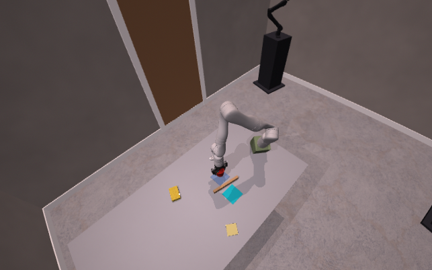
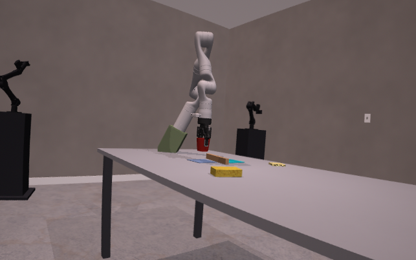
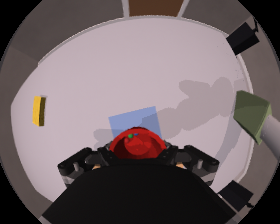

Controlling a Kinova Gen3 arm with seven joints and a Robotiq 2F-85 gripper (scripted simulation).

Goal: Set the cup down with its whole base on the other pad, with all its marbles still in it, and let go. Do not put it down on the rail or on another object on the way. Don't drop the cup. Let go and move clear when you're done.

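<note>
Now: hand 9 cm to the right of the wooden rail and 9 cm above it. Also, from my hand: yellow sponge: 39 cm ahead, 7 cm to the right, 8 cm below; then red cup: 2 cm below.
</note>
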